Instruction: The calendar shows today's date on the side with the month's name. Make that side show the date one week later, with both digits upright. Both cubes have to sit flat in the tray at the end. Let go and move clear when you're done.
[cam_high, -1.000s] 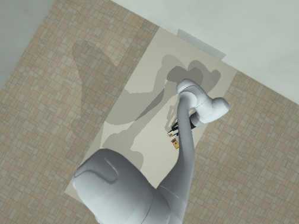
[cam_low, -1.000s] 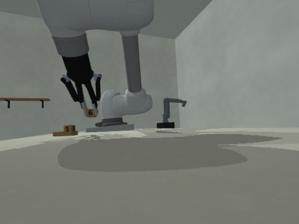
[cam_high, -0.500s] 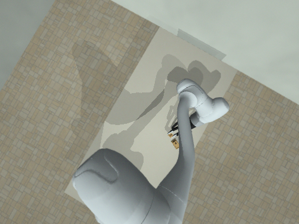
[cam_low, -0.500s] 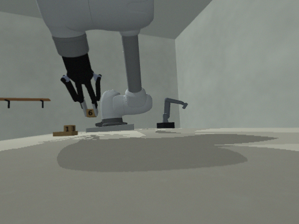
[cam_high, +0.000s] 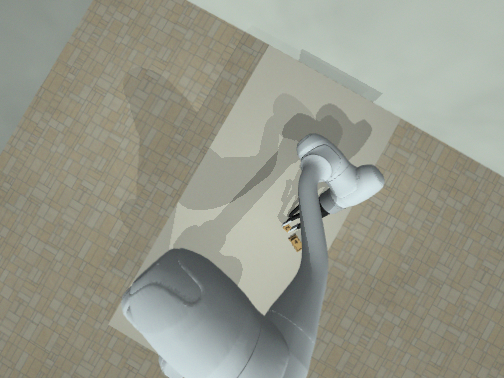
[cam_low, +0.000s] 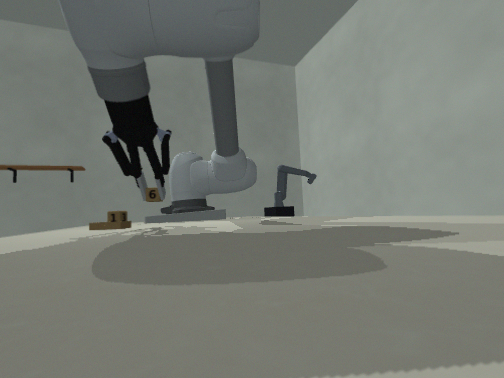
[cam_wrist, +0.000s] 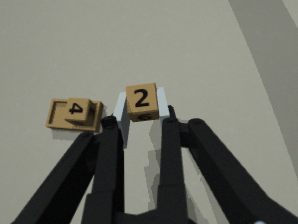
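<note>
My gripper is now 80 mm past the tray, 80 mm to the left of it and 90 mm above it. From my hand the other things lie so: wooden cube (20 mm behind, 10 mm to the left, 20 mm below).
</note>
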